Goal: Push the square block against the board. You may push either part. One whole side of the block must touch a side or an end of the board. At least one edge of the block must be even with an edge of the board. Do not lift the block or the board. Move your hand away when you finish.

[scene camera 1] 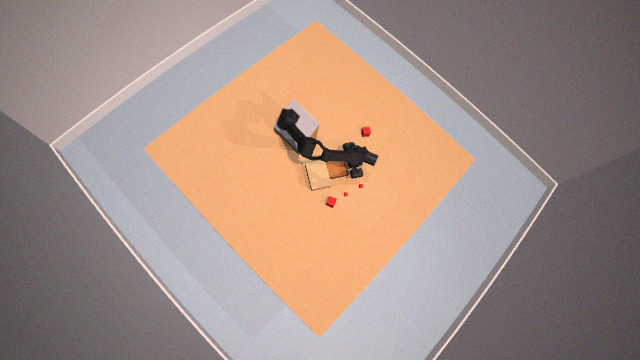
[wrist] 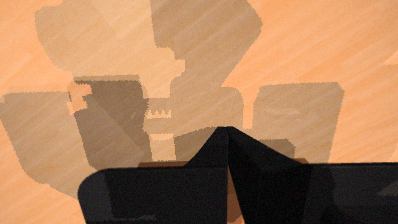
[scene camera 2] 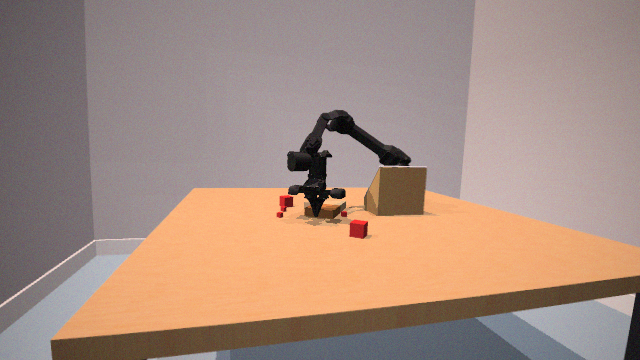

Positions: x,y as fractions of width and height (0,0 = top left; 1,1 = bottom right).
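Note:
Gripper (scene camera 2: 0.49,0.60), (wrist: 0.56,0.60): shut, holding nothing.

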